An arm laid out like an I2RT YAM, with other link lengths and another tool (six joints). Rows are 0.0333 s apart.
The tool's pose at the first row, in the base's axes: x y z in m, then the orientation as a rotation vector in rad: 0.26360 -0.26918 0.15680 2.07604 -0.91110 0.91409
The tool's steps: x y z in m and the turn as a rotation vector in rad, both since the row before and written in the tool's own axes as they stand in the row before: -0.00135 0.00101 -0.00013 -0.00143 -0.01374 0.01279; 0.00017 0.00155 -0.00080 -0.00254 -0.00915 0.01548; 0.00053 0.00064 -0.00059 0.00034 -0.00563 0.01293; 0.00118 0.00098 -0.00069 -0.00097 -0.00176 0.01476; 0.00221 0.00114 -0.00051 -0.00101 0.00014 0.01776; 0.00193 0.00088 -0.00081 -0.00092 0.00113 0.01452; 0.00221 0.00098 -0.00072 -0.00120 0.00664 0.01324; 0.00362 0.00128 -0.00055 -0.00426 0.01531 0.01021; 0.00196 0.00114 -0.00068 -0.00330 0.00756 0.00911
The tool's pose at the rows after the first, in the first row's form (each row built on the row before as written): 0.26207 -0.26917 0.15609 2.07989 -0.93294 0.90662; 0.26065 -0.26940 0.15710 2.07898 -0.95572 0.90415; 0.26021 -0.26945 0.15802 2.07890 -0.97305 0.90558; 0.25977 -0.26983 0.15960 2.07458 -0.99078 0.91075; 0.25971 -0.27082 0.16194 2.06791 -1.01088 0.91919; 0.25961 -0.27135 0.16415 2.06160 -1.02680 0.92696; 0.25955 -0.27211 0.16655 2.05174 -1.03845 0.93905; 0.25985 -0.27369 0.17008 2.03451 -1.04293 0.95549; 0.25948 -0.27443 0.17230 2.02359 -1.04995 0.96480
